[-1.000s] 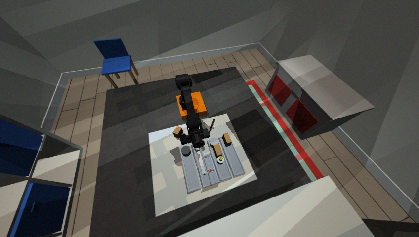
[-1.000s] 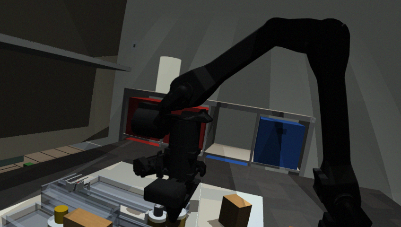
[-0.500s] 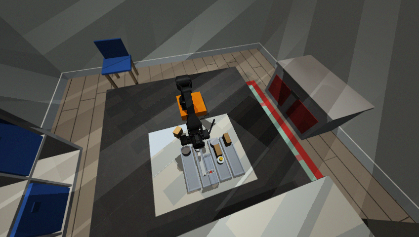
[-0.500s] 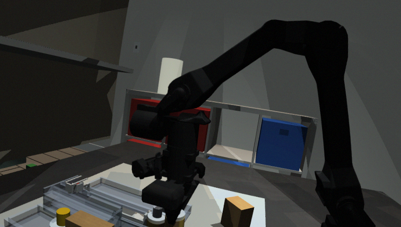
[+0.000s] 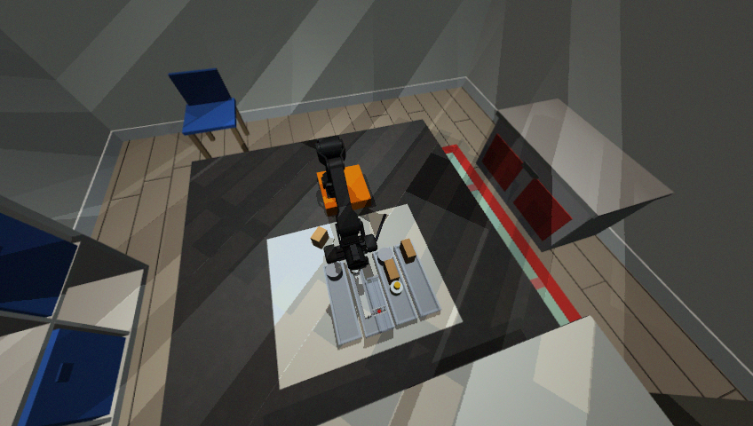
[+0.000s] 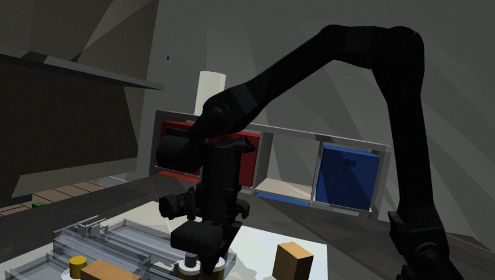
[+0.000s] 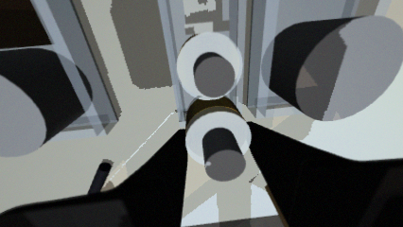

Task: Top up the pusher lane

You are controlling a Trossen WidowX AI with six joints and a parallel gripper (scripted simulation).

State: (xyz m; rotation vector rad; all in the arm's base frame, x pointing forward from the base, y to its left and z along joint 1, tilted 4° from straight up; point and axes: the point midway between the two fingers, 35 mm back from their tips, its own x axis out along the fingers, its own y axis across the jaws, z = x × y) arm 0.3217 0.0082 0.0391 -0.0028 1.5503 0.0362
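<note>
The sprung lane lies 17 cm ahead of my gripper tip, 3 cm to the left of it and 3 cm below it. The rest, counted from my gripper tip: black rod (15 cm to the left, 12 cm behind, 4 cm below); then red mark (22 cm ahead, 4 cm to the left, 2 cm above).
</note>
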